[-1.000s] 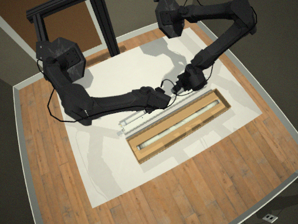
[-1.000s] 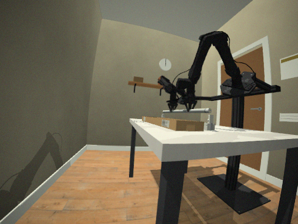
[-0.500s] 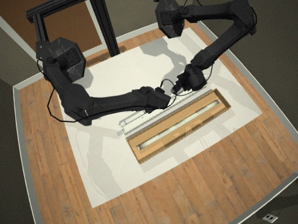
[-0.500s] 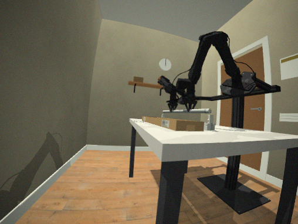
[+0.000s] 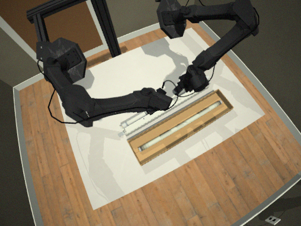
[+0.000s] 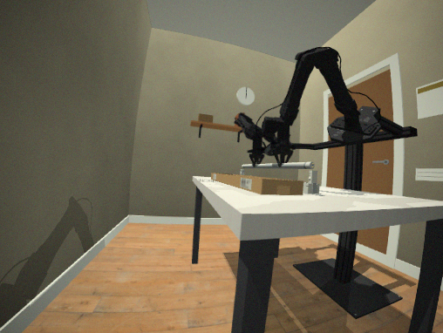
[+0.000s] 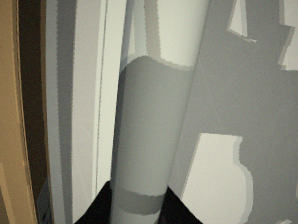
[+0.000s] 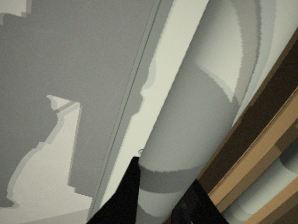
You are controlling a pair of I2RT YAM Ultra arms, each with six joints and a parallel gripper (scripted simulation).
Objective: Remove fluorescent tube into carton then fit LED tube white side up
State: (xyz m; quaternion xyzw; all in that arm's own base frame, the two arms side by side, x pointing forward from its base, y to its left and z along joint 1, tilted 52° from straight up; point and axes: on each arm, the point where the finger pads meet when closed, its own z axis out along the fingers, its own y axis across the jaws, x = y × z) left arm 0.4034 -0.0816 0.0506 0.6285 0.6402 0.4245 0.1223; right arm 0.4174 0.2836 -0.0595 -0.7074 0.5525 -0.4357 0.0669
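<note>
Right now the LED tube is 120 mm to the right of my left hand and 10 mm ahead of it. Also, from my left hand: brown carton 160 mm ahead, 100 mm to the right, 80 mm below; old fluorescent tube 160 mm ahead, 100 mm to the right, 90 mm below.
My right gripper is now 1 cm past the LED tube and 12 cm to the right of it. From my right hand the other things lie so: brown carton (14 cm ahead, 14 cm to the left, 8 cm below); then old fluorescent tube (14 cm ahead, 14 cm to the left, 9 cm below).
</note>
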